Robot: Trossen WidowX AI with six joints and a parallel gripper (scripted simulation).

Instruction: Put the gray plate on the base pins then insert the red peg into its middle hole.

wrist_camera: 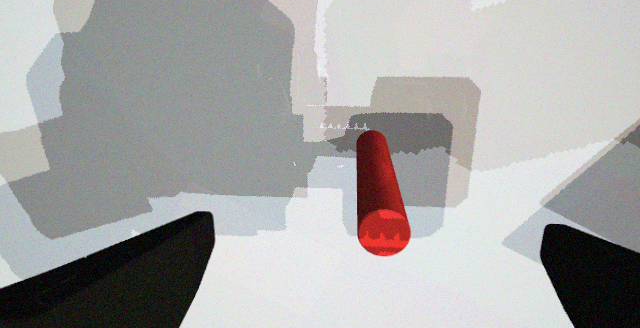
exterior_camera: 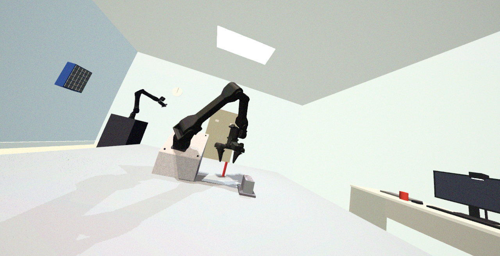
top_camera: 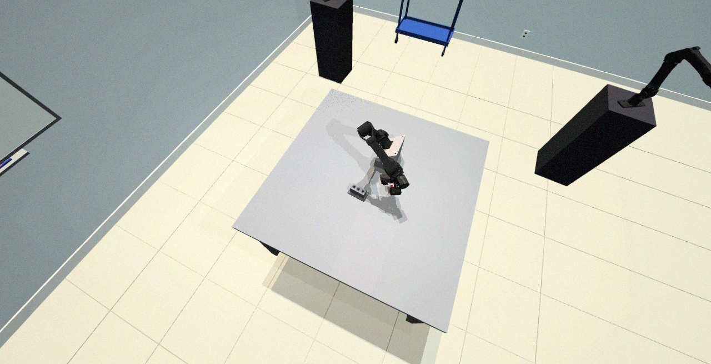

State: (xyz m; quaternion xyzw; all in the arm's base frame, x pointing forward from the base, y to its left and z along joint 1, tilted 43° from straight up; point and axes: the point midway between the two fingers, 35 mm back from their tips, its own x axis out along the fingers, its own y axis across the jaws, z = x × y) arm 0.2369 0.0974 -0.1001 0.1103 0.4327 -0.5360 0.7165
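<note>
Now: the red peg 40 mm below my gripper tip. The rest, counted from my gripper tip: dark base 100 mm ahead, 180 mm to the right, 70 mm below; gray plate 100 mm ahead, 180 mm to the right, 30 mm below.
</note>
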